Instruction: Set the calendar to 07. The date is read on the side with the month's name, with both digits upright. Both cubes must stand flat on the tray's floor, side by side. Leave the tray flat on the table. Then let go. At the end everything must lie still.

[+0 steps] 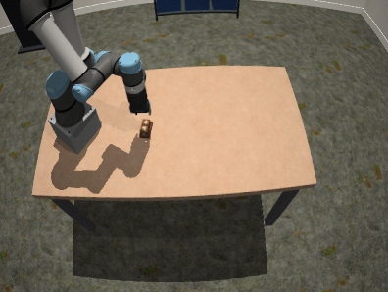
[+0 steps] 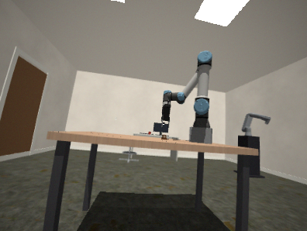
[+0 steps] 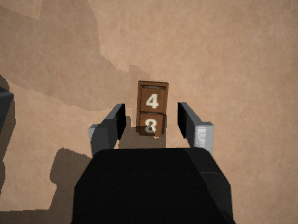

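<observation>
Now: hand 20 mm to the left of the brown calendar tray and 110 mm above it.
</observation>
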